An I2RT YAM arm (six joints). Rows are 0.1 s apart.
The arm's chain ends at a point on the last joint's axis. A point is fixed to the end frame.
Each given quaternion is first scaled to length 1.
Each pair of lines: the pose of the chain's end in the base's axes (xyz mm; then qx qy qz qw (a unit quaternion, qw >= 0)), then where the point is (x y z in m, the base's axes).
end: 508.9 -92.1 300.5 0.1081 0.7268 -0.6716 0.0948
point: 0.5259 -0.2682 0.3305
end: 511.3 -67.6 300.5 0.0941 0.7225 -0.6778 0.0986
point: 0.5328 -0.2427 0.3335
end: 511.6 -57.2 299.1 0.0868 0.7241 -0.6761 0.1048
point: 0.5365 -0.2319 0.3317
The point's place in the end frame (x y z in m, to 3 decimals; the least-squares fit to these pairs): -0.030 -0.037 0.173
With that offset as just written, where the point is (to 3 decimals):
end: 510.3 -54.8 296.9 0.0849 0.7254 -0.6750 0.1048
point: 0.536 -0.229 0.329
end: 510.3 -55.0 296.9 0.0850 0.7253 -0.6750 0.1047
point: 0.536 -0.230 0.329
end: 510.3 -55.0 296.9 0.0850 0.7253 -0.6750 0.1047
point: 0.536 -0.230 0.329
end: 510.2 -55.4 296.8 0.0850 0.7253 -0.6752 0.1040
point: 0.536 -0.230 0.329
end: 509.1 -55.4 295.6 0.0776 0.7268 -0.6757 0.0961
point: 0.535 -0.230 0.327
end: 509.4 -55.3 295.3 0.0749 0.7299 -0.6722 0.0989
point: 0.537 -0.230 0.325
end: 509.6 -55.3 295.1 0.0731 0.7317 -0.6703 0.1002
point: 0.538 -0.230 0.324
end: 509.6 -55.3 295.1 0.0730 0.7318 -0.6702 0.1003
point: 0.538 -0.230 0.324
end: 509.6 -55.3 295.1 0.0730 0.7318 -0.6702 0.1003
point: 0.538 -0.230 0.324
